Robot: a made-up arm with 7 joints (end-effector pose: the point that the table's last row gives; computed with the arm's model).
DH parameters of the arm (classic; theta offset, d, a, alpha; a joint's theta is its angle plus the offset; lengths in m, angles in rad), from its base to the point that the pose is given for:
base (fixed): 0 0 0 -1.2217
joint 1: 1.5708 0 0 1.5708
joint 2: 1.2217 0 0 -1.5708
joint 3: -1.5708 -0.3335 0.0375 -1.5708
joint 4: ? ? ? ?
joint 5: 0 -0.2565 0 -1.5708
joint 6: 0 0 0 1.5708
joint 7: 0 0 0 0
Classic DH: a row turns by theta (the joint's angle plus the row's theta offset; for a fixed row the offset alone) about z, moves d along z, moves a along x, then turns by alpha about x.
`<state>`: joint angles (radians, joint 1 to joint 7).
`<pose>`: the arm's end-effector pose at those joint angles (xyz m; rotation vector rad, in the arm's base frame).
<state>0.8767 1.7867 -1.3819 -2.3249 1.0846 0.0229 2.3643</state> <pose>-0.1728 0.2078 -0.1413 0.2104 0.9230 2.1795</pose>
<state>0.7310 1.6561 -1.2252 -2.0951 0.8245 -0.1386 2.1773</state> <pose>-0.1378 0.2474 -0.2221 -0.2759 0.5074 1.7164</pose>
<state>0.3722 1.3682 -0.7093 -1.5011 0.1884 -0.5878 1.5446</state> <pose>0.0742 0.3554 -0.3150 -0.6524 -0.6324 0.2495</pose>
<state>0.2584 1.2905 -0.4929 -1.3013 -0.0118 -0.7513 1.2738</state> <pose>0.1435 0.3959 -0.2924 -0.4906 -0.9721 -0.2300</pose>
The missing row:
joint 4: 0 0 -0.0311 1.5708
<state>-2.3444 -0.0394 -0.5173 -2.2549 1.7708 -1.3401 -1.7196</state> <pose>-0.0603 -0.2659 0.1715 1.5933 2.1194 -0.1188</pose>
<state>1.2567 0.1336 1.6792 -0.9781 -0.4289 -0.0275 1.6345</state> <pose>-0.5218 0.1604 -0.0938 1.8380 -0.9530 1.7644</pose>
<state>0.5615 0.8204 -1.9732 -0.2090 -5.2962 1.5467 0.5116</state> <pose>-0.3137 0.3611 -0.3521 1.4908 1.9377 -0.3418</pose>
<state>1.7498 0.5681 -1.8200 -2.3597 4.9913 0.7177 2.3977</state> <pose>-0.2058 -0.2115 0.0267 -0.6608 0.4699 1.5845</pose>
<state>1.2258 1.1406 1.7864 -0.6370 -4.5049 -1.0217 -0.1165</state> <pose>-0.2732 0.5004 0.1176 -1.7850 1.8999 -0.7738</pose>
